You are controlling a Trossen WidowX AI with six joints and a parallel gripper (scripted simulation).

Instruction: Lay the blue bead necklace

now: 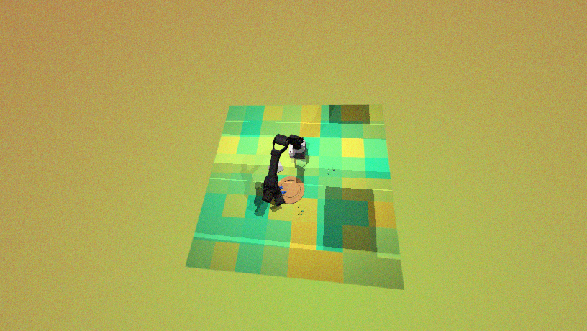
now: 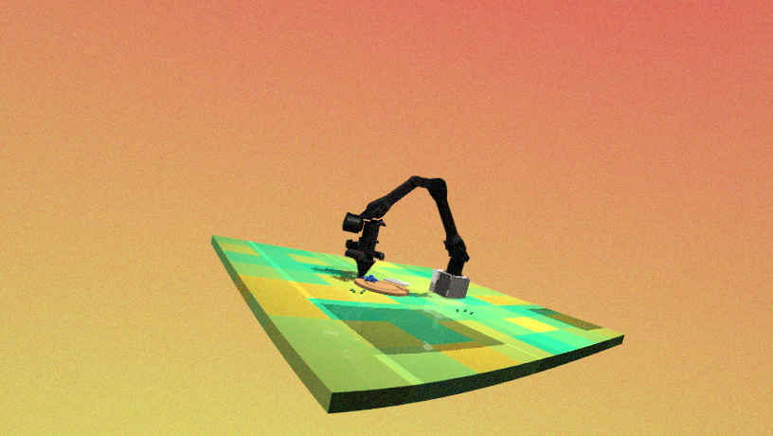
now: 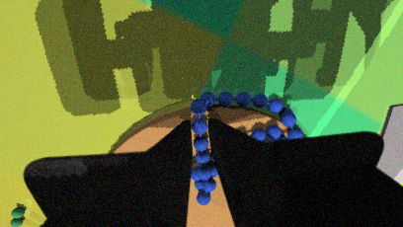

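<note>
Now: gripper tip 80 mm to the right of the round bead board, 40 mm past it and 10 mm above it. From my gripper tip the other things lie so: flat grey piece 210 mm behind, 20 mm to the right, 10 mm below.
</note>
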